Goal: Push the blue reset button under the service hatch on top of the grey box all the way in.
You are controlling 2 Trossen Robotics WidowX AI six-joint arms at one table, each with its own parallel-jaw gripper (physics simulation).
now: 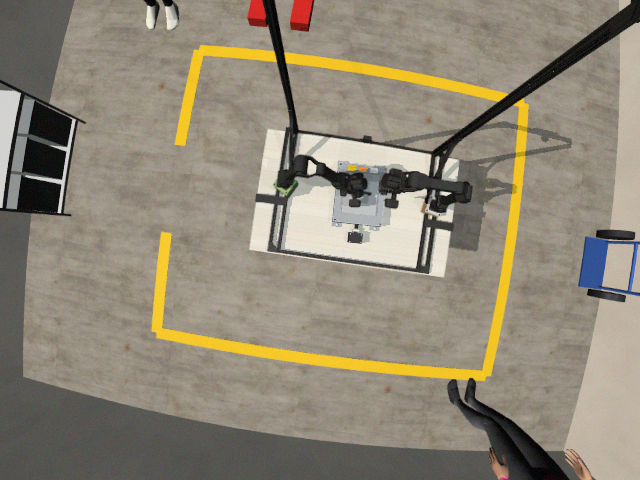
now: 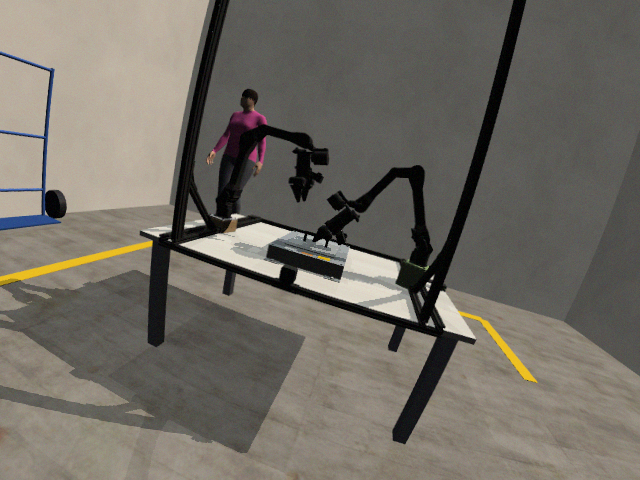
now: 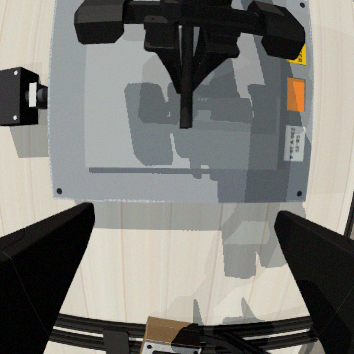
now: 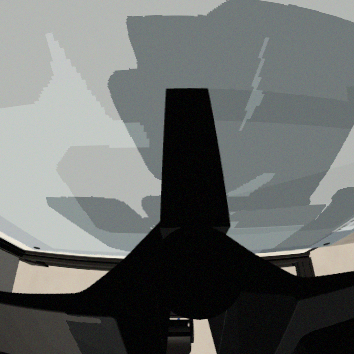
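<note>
The grey box [image 1: 341,218] [image 2: 281,252] [image 3: 67,150] lies on the table. Its service hatch [image 3: 107,137] [image 4: 30,150] lies flat on top, with a black bar handle [image 2: 326,243] [image 3: 185,112] [image 4: 190,155]. My right gripper [image 1: 362,190] [image 2: 331,238] [image 3: 183,91] [image 4: 180,224] is shut on the handle, its fingers closed around the bar's stem. My left gripper [image 1: 388,181] [image 2: 299,199] [image 3: 187,216] is open and empty, pointing down high above the box's side. The blue reset button does not show; the hatch covers the area beneath it.
A black block [image 1: 354,237] [image 3: 17,95] stands beside the box. Yellow [image 1: 351,167] and orange [image 1: 362,169] [image 3: 295,94] labels lie along one edge of the box. Black frame rails [image 1: 351,262] and tall posts [image 2: 199,118] bound the table [image 1: 310,242]. A person [image 2: 247,129] stands behind the table.
</note>
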